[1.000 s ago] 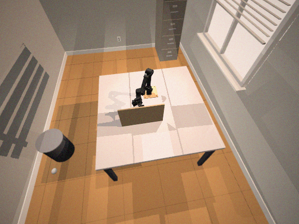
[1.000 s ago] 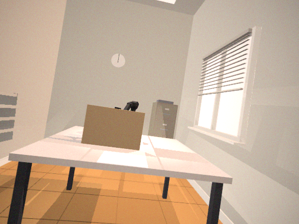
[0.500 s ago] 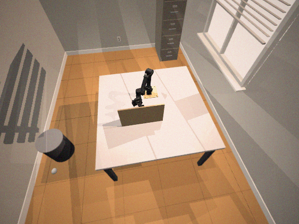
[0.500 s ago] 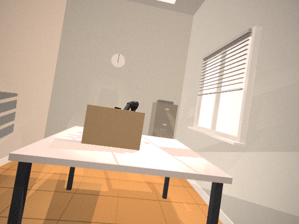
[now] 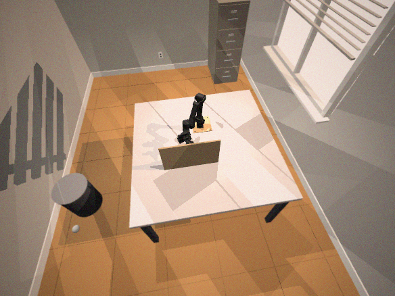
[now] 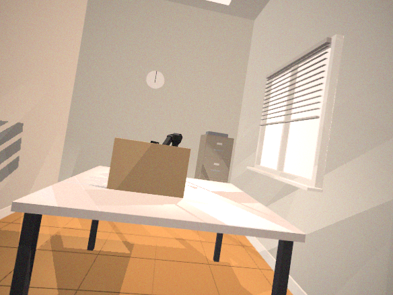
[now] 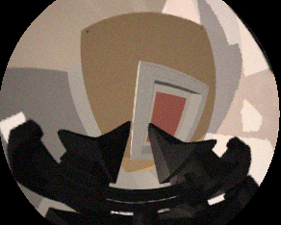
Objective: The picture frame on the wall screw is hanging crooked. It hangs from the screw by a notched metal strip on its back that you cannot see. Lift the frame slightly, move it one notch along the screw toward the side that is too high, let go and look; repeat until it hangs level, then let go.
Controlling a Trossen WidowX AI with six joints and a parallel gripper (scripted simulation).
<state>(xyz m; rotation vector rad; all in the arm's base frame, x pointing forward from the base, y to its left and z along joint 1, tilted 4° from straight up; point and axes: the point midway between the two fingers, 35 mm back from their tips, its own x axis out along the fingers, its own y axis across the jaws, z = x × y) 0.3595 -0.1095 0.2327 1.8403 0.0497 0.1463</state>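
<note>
Now: gripper tip 10 mm short of the picture frame, 10 mm to the right of it and 50 mm above it. Round my gripper tip: wall board: 20 mm ahead, 10 mm to the left, 60 mm below.
</note>
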